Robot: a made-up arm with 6 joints.
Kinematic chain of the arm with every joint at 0, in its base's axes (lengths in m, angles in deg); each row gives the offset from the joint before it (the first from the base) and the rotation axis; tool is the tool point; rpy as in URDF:
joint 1: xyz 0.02 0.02 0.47 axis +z
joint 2: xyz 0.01 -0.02 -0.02 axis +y
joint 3: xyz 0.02 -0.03 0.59 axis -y
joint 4: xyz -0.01 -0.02 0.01 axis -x
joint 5: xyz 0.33 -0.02 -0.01 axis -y
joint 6: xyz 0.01 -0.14 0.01 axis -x
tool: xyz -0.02 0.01 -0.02 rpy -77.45 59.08 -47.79
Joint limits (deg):
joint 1: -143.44..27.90
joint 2: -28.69..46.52
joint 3: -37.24..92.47
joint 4: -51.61..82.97
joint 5: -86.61..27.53
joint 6: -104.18..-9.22
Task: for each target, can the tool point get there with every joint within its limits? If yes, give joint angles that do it. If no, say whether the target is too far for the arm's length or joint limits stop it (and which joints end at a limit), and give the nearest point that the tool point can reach.
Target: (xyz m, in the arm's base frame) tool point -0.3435 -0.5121 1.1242
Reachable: yes | joints -111.74 33.79 46.82 58.86 -6.11 -62.62
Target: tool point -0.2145 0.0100 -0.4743
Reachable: no: joint limits stop it (at a limit: joint 1, joint 2, joint 3, joint 4, joint 5, joint 6) | nearest point -0.3874 -0.0830 0.4885 | short by 0.983 m
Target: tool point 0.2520 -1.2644 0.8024
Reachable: no: too far | nearest point 0.1681 -0.7998 0.8241 | short by 0.473 m
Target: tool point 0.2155 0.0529 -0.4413
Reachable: no: joint limits stop it (at a limit: joint 1, joint 2, joint 3, joint 4, joint 5, joint 6) | nearest point 0.4383 0.0605 0.4885 | short by 0.956 m
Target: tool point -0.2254 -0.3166 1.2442
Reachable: yes | joints -104.43 10.92 31.27 52.38 16.68 -73.64
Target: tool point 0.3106 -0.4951 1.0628
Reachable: yes | joints -49.84 21.08 8.48 70.65 -26.95 -70.55
